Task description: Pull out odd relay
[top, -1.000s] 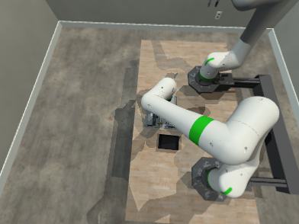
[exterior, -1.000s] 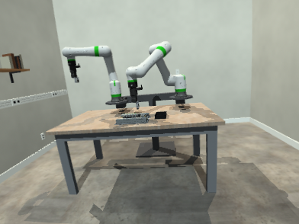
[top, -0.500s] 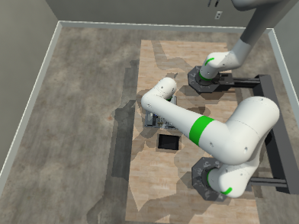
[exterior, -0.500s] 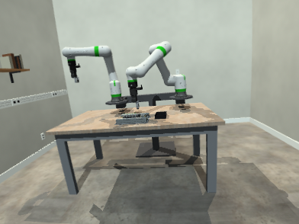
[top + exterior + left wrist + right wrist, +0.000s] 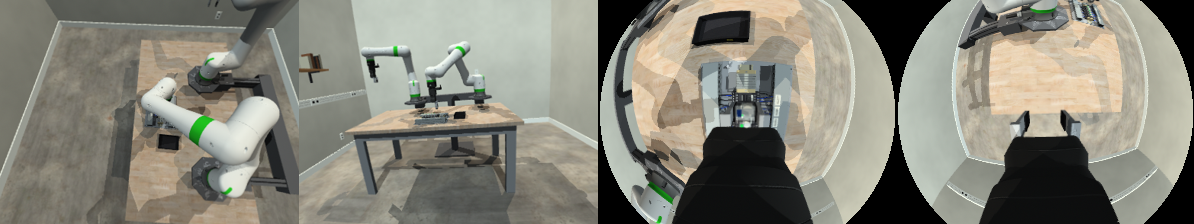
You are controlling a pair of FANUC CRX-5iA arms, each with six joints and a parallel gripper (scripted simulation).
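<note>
My left gripper is now 7 cm past the black parts tray, 22 cm to the right of it and 13 cm above it. The rest, counted from my left hand: relay panel (6 cm to the right, 12 cm below).
</note>
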